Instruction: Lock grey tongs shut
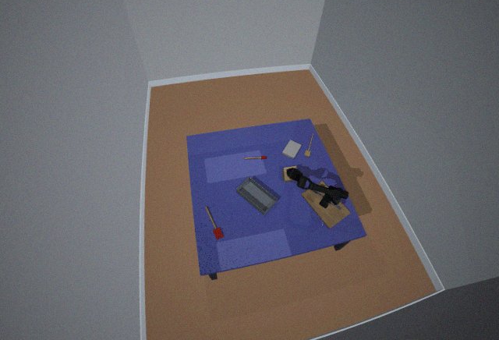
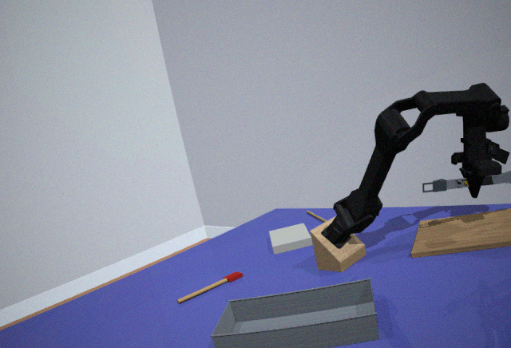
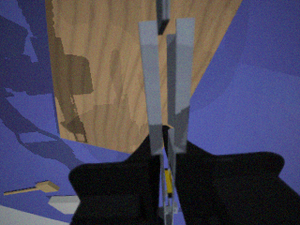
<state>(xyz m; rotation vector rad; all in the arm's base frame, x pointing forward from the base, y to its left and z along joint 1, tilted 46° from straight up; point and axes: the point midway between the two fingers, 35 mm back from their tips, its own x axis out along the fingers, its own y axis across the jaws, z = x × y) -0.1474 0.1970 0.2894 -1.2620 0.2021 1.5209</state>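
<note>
Right now the wooden board is 60 mm behind my gripper tip, 10 mm to the right of it and 110 mm below it. The rest, counted from my gripper tip: grey roasting tin: 480 mm ahead, 230 mm to the right, 90 mm below; then red spatula: 860 mm ahead, 80 mm to the right, 110 mm below; then block: 610 mm to the right, 100 mm below.
</note>
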